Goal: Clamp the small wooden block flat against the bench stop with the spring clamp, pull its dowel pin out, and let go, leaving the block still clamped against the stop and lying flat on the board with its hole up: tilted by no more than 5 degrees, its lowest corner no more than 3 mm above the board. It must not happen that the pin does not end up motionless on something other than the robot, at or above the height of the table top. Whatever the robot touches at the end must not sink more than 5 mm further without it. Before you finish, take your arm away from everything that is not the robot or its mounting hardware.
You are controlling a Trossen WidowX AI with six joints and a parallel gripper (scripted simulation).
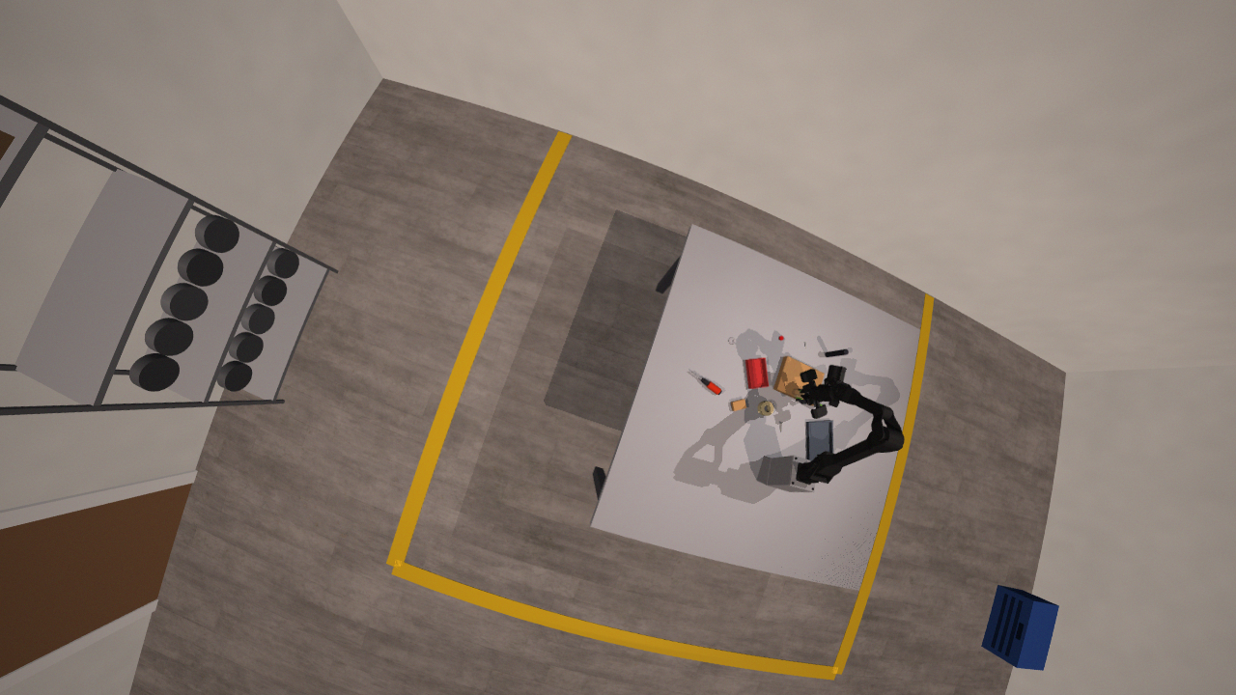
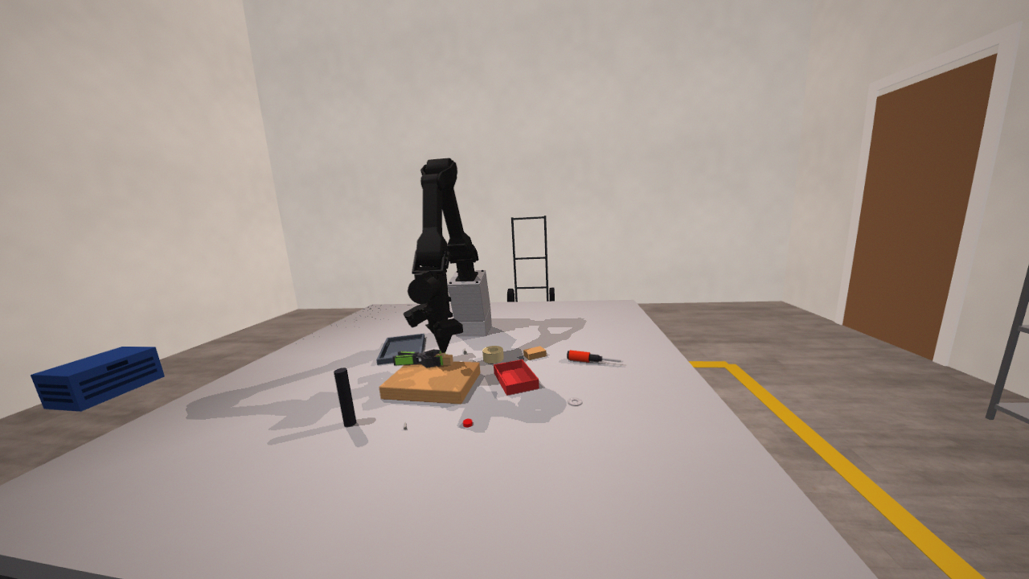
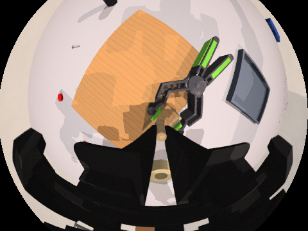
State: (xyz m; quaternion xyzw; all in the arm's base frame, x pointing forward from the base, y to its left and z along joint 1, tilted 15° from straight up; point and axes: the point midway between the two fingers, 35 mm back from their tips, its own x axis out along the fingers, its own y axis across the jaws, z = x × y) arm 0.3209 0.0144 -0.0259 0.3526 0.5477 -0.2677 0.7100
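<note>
My gripper is now 4 cm above the dowel pin. From my hand the other things lie so: bench stop (1 cm behind, 1 cm to the right, 6 cm below); wooden board (6 cm ahead, 1 cm to the right, 9 cm below); small wooden block (6 cm below).
</note>
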